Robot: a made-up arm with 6 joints.
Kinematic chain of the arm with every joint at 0, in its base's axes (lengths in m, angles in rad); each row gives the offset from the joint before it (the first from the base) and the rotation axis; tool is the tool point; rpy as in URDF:
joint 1: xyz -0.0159 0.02 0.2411 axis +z
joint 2: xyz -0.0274 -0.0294 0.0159 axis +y
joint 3: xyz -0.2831 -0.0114 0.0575 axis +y
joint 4: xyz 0.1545 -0.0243 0.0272 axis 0.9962 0 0.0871
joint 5: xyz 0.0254 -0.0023 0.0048 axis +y
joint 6: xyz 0.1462 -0.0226 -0.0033 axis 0.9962 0 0.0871
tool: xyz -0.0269 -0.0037 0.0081 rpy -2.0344 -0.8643 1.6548
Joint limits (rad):
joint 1: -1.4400..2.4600
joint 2: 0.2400..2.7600
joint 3: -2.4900..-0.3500
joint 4: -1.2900..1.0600
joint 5: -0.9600..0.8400
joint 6: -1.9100..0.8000
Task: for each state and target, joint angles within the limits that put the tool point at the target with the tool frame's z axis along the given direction. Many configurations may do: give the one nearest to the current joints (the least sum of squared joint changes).
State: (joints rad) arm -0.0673 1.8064 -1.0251 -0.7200 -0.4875 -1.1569
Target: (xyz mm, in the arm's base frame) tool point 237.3 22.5 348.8 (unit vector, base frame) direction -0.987 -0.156 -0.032
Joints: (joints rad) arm 0.4382 1.5361 -0.3935 0.2459 -0.7702 -0.7154
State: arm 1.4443 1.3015 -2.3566 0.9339 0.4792 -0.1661
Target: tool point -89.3 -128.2 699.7 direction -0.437 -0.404 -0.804
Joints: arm 0.7837 0.4760 -1.8547 0.4968 0.6894 -0.0120
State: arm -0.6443 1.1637 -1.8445 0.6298 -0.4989 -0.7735
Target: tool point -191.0 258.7 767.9 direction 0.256 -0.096 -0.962
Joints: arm -1.1357 0.6750 -2.4880 1.0600 0.1692 -0.2488
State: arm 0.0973 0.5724 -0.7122 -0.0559 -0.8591 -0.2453
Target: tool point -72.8 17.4 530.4 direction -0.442 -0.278 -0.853
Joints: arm -0.5429 0.2400 -0.3676 -0.6387 -0.8139 -0.6222
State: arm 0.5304 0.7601 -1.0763 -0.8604 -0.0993 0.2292
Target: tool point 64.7 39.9 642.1 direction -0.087 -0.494 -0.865
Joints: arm 0.7263 0.8136 -0.9079 -0.6620 -0.7265 -0.1337
